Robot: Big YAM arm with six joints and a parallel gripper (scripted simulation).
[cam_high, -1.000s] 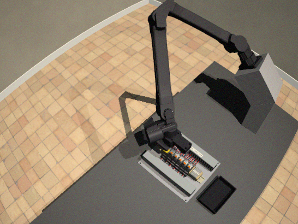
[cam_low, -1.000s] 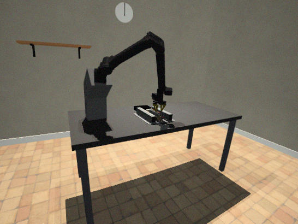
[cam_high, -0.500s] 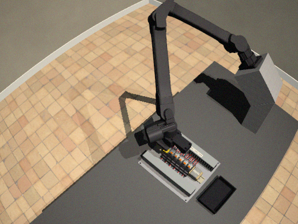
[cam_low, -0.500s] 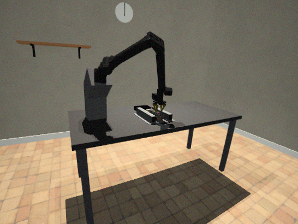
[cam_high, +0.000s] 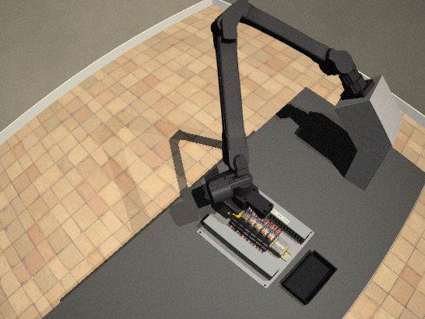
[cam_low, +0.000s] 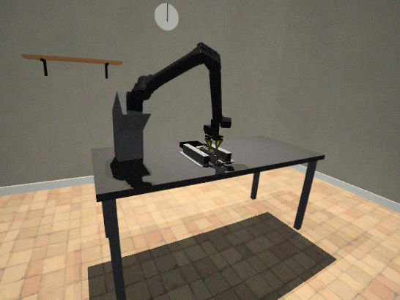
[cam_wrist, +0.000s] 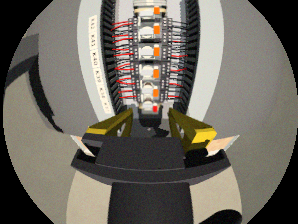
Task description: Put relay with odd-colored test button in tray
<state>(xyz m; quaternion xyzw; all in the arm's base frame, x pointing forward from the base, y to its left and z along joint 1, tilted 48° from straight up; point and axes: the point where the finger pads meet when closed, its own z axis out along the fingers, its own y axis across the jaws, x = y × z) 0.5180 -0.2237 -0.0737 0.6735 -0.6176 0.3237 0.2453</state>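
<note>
Now: hand 30 mm above the relay. The rest, counted from my hand: black tray: 340 mm to the left, 70 mm below.
</note>
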